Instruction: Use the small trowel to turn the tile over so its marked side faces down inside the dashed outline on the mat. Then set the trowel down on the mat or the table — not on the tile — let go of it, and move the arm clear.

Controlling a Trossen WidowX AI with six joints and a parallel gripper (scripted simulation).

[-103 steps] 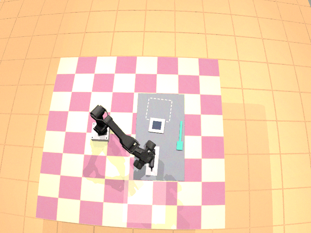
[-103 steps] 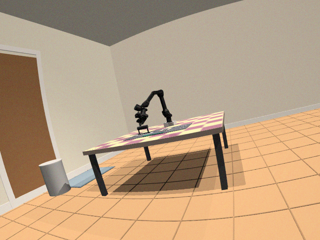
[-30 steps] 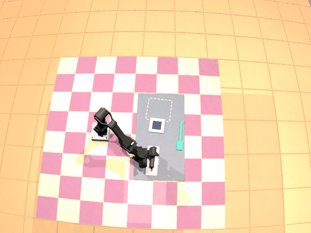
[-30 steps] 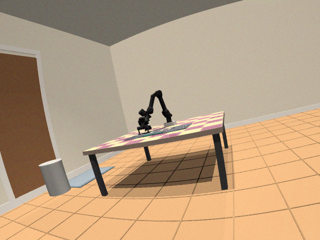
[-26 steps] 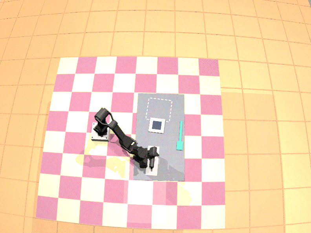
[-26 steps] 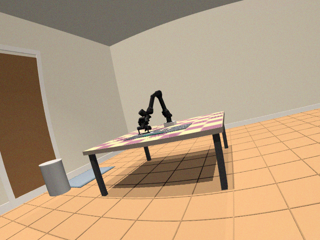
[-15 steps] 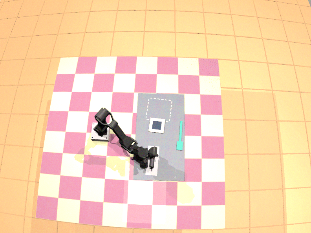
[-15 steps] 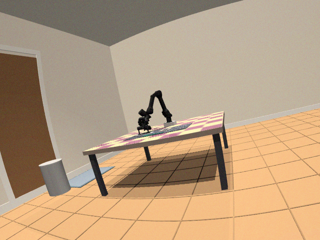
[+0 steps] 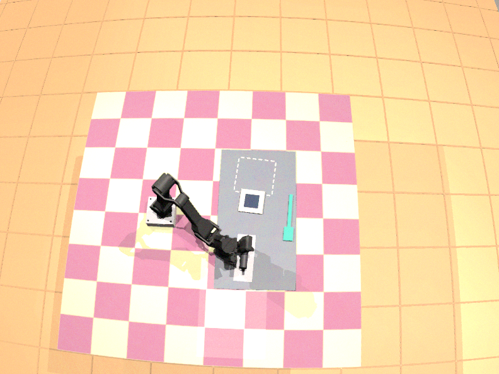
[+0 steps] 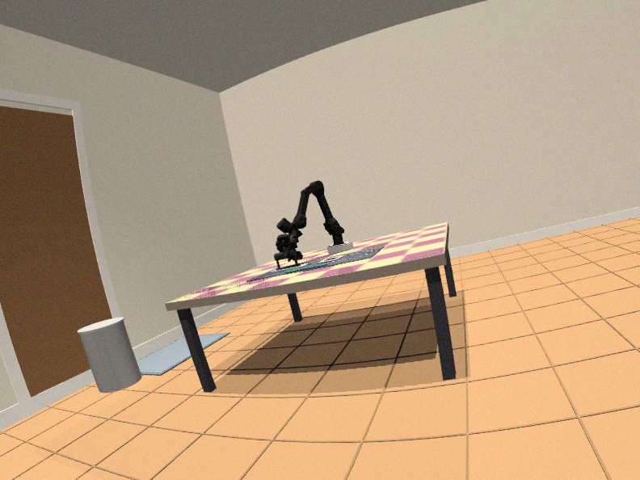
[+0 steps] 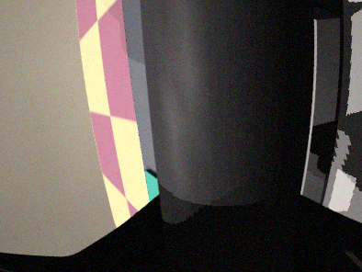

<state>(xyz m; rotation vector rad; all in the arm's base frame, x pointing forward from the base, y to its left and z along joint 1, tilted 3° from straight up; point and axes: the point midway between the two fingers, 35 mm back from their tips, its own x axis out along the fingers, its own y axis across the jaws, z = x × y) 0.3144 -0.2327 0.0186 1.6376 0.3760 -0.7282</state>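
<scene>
Now: the grey mat 5 cm ahead of my gripper tip, 16 cm to the left of it and 7 cm below it. Round my gripper tip: square tile 4 cm ahead, 23 cm to the left, 4 cm below; then trowel 2 cm behind, 1 cm to the left, 1 cm below; then teal long-handled tool 18 cm ahead, 11 cm to the left, 4 cm below.
</scene>
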